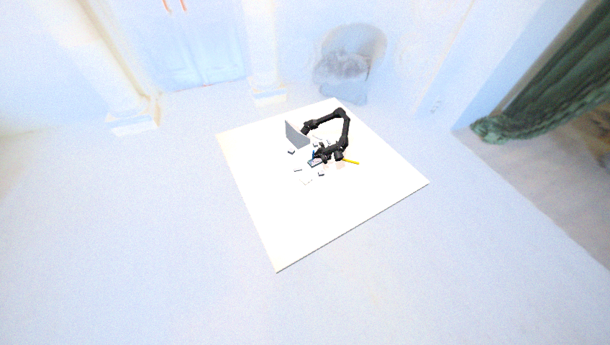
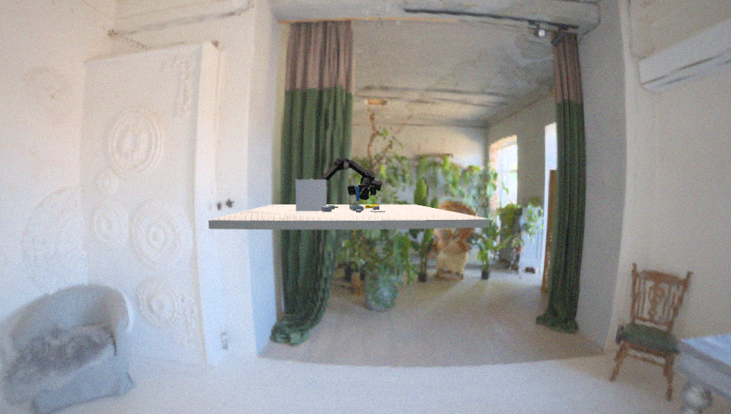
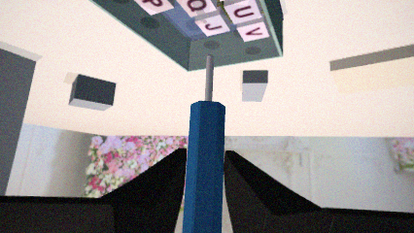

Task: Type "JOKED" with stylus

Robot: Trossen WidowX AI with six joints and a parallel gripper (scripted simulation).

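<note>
My gripper tip is 7 cm above the J key. Also, from my gripper tip: blue stylus 1 cm below; yellow stick 12 cm ahead, 29 cm to the left, 8 cm below; beige pad 11 cm ahead, 12 cm to the right, 8 cm below.
</note>
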